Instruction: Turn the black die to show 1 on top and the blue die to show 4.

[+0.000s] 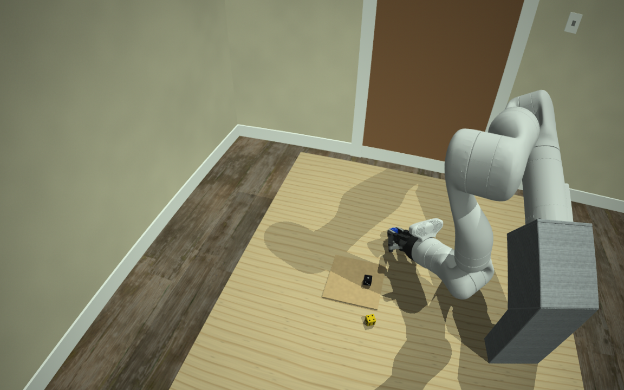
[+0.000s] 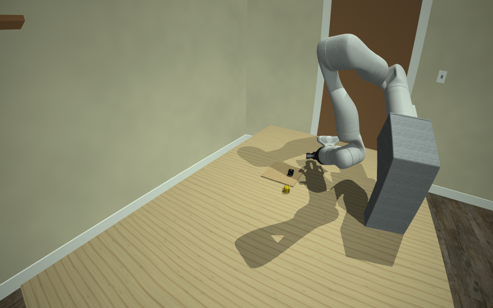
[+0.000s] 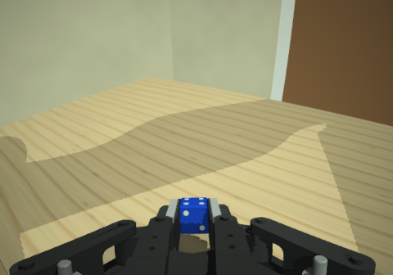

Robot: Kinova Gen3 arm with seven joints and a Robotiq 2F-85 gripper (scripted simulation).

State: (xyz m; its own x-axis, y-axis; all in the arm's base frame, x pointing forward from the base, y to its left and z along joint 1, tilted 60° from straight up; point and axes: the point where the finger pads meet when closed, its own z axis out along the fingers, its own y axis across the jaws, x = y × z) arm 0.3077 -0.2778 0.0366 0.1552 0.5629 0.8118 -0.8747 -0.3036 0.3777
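Now: hand 10 mm short of the blue die, 10 mm to the left of it and 10 mm above it. Also, from my hand: yellow die: 50 mm ahead, 270 mm to the left, 20 mm below; then black die: 70 mm ahead, 160 mm to the left, 20 mm below; then tan mat: 100 mm ahead, 160 mm to the left, 30 mm below.
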